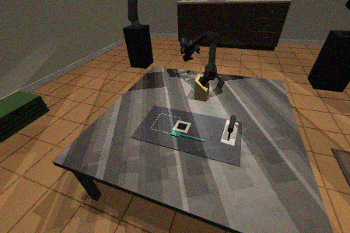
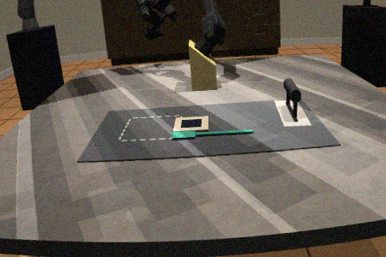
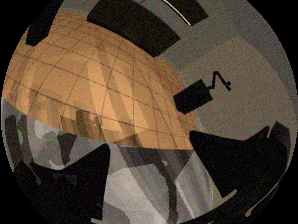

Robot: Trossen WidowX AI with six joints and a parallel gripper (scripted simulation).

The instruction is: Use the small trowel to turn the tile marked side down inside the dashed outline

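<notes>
Now: gripper tip 770 mm short of the white flat tool, 410 mm to the right of it and 140 mm above it. Round my gripper tip: cream tile (800 mm ahead, 170 mm below, 110 mm to the left); dark mat (810 mm ahead, 200 mm below, 160 mm to the left); green trowel (860 mm ahead, 170 mm below, 150 mm to the left).
</notes>
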